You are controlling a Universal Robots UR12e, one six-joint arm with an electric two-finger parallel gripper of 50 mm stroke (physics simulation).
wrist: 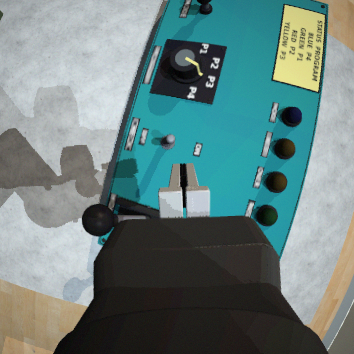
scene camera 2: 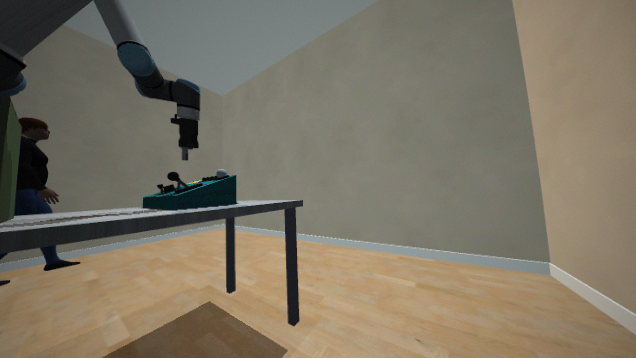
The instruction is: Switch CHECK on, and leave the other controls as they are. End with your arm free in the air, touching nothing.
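Places are measured from the arm's base along level axes (x down, y left, z ahead), in centimetres.
Where they show: gripper, fingertip midpoint: (wrist: 182, 176) (scene camera 2: 185, 160).
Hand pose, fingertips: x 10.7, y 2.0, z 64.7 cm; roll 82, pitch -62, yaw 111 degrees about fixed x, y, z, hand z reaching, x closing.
After its pixels a point has its place.
The CHECK toggle (wrist: 169, 141) {x 20.8, y 5.4, z 63.3 cm} is a small grey lever on the teal sloped panel (scene camera 2: 215, 195) {x 29.1, y -11.7, z 74.4 cm} (wrist: 240, 65) {x 22.9, y 20.9, z 68.3 cm}, between a label on its left and the ON label (wrist: 198, 149) {x 23.9, y 6.5, z 67.7 cm} on its right. Which way it leans is hard to tell. My gripper (scene camera 2: 185, 159) {x 10.7, y 2.0, z 64.7 cm} (wrist: 182, 176) {x 10.7, y 2.0, z 64.7 cm} is shut and empty, with a thin dark gap between the fingers. It hangs in the air above the panel, apart from it. In the wrist view the fingertips show below and slightly right of the toggle. The toggle cannot be made out in the scene view.
A black ball-ended lever (scene camera 2: 173, 176) {x 20.1, y -8.9, z 58.8 cm} (wrist: 97, 220) {x 18.0, y -6.4, z 59.2 cm} stands at the panel's edge. A rotary knob (wrist: 186, 62) {x 22.4, y 16.8, z 60.9 cm} points near P3. A dark blue lamp (wrist: 291, 116) {x 18.3, y 15.3, z 76.4 cm} and a green lamp (wrist: 266, 215) {x 18.2, y 1.9, z 78.4 cm} sit at the right. A person (scene camera 2: 34, 160) is behind the table (scene camera 2: 265, 206) {x 35.6, y -27.3, z 92.0 cm}.
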